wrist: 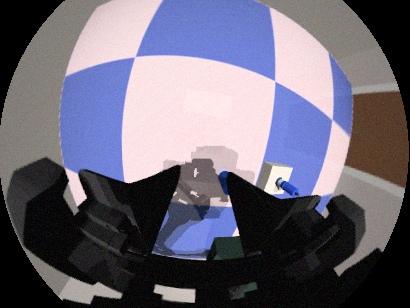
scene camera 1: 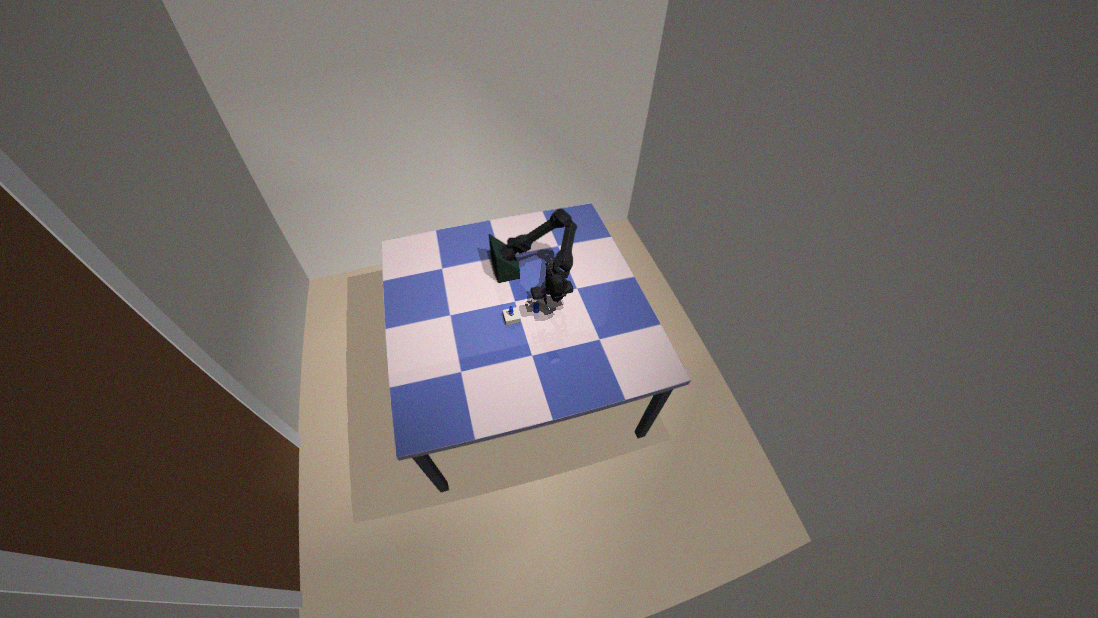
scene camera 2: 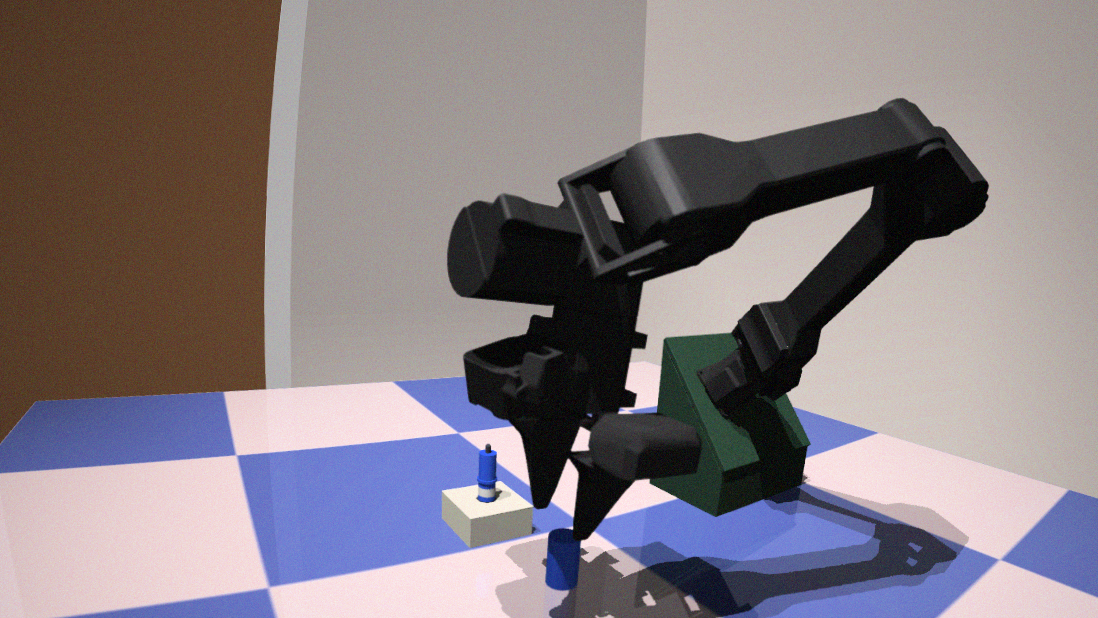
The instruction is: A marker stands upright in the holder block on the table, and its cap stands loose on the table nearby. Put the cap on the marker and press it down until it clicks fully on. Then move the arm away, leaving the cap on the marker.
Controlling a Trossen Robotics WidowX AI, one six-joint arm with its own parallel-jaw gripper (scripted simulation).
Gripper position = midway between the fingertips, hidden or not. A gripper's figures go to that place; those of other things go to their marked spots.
Labels:
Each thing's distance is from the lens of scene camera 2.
my gripper [scene camera 2: 559, 523]: 45 cm
blue cap [scene camera 2: 563, 551]: 54 cm

